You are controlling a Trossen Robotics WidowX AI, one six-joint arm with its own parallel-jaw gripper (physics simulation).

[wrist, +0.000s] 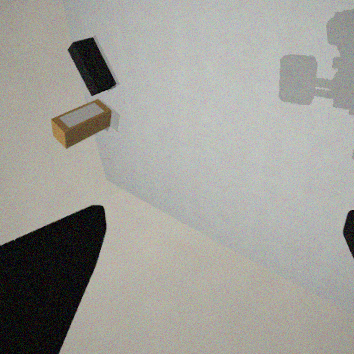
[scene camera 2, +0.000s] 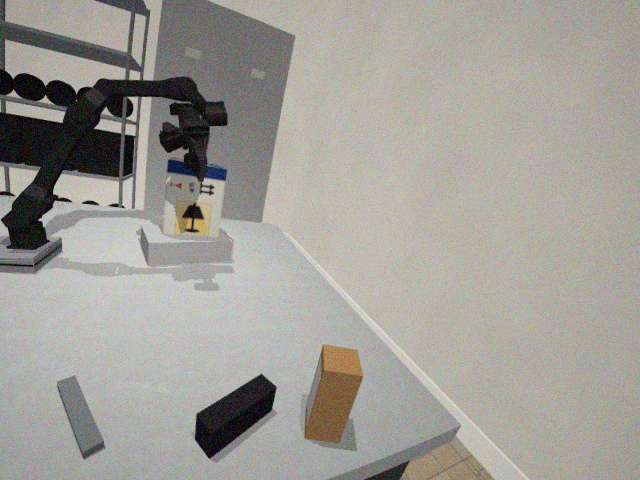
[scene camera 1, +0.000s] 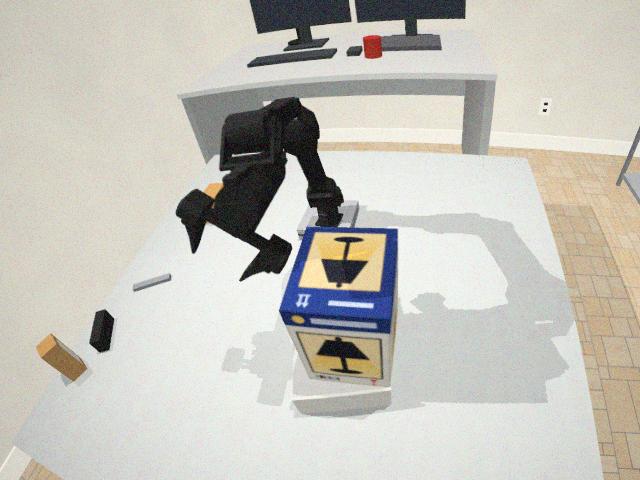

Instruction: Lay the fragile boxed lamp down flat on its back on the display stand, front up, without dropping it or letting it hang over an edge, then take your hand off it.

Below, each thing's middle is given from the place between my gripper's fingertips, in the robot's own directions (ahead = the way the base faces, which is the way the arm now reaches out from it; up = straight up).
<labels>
The grey display stand [scene camera 2: 158, 249] is 40 mm behind my hand, 170 mm to the left of it and 260 mm below it. Round my hand: black block [scene camera 2: 219, 424]: 120 mm ahead, 470 mm to the right, 270 mm below; then grey bar [scene camera 2: 87, 434]: 80 mm behind, 450 mm to the right, 290 mm below.
</labels>
